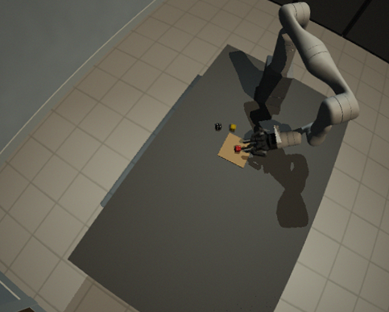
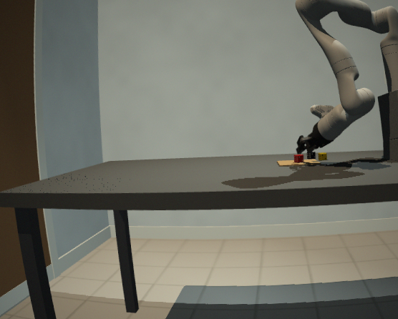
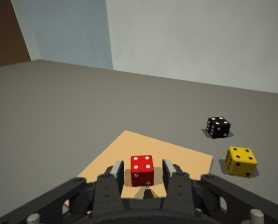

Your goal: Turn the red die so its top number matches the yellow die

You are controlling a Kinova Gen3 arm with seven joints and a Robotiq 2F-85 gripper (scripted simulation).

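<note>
The red die is 20 mm ahead of my hand, 30 mm to the right of it and 30 mm below it. Also, from my hand: yellow die (60 mm behind, 110 mm to the right, 40 mm below); then tan mat (30 mm ahead, 30 mm to the right, 50 mm below); then black die (20 mm behind, 170 mm to the right, 40 mm below).
</note>
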